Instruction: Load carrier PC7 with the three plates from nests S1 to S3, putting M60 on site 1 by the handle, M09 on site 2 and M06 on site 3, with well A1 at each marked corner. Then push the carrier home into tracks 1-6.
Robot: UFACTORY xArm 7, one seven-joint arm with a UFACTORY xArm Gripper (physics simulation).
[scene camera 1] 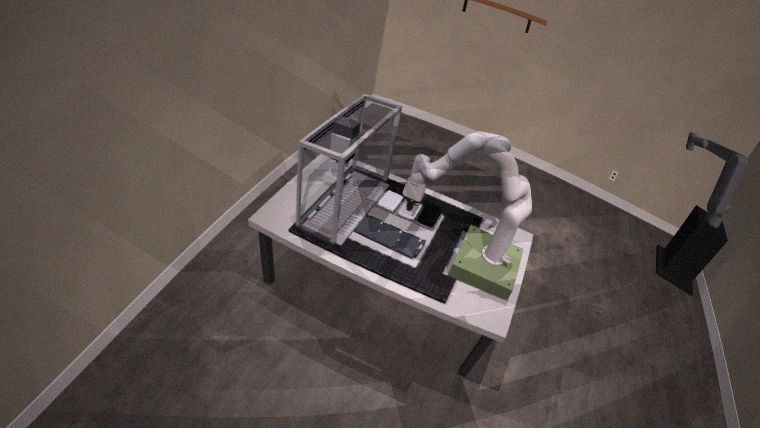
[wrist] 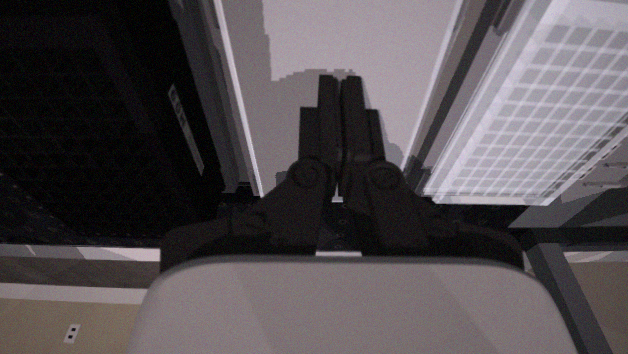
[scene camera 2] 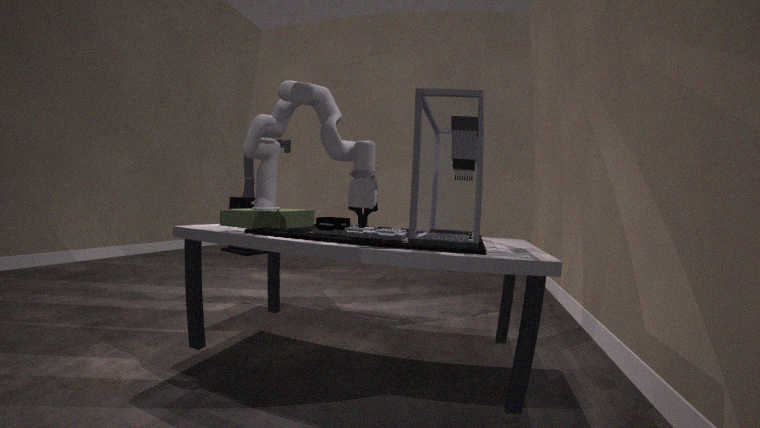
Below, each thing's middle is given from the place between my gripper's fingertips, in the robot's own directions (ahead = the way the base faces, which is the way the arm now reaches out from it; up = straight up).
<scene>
Now: hand 10 cm past the well plate [wrist: 111, 140], 3 cm to the left of it and 1 cm below it. From my hand the other things lie so: glass enclosure [wrist: 575, 265] 28 cm ahead, 16 cm to the left, 21 cm above.
</scene>
